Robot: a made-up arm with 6 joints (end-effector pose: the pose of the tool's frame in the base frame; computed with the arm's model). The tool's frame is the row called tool. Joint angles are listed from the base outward.
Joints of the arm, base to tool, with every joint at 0 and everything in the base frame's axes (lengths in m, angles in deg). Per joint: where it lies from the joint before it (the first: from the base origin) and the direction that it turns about. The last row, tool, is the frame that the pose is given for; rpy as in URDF.
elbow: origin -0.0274 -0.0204 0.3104 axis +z
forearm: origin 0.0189 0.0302 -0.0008 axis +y
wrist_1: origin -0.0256 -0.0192 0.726 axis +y
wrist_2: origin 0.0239 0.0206 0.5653 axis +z
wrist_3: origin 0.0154 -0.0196 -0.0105 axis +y
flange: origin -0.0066 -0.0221 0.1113 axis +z
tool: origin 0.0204 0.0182 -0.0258 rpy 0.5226 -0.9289 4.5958
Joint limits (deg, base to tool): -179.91..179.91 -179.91..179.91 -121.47..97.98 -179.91..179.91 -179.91..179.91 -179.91..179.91
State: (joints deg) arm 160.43 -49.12 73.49 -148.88 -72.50 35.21
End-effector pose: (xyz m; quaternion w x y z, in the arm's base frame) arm 0.1733 -0.1753 1.2638 0.5818 -0.2564 -0.6834 0.3586
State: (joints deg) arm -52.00 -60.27 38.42 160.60 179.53 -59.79
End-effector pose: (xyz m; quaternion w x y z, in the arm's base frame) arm -0.4329 0.6251 1.0991 0.1222 0.9745 -0.1387 0.1275
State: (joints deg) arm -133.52 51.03 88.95 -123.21 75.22 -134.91
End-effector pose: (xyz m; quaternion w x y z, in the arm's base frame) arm -0.7303 -0.7447 0.3941 0.4509 0.4554 -0.4727 -0.6048
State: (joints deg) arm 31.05 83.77 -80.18 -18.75 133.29 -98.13
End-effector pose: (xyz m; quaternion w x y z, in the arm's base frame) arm 0.7189 0.3676 0.8984 0.2820 -0.7445 0.5539 -0.2437
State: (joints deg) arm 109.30 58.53 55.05 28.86 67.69 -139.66
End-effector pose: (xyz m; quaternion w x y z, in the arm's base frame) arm -0.4109 1.0290 0.3467 0.0411 -0.8693 -0.4328 0.2351
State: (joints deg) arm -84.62 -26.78 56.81 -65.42 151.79 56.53
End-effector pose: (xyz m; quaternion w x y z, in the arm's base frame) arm -0.0662 0.0322 1.3468 0.0726 -0.9406 0.2040 0.2615
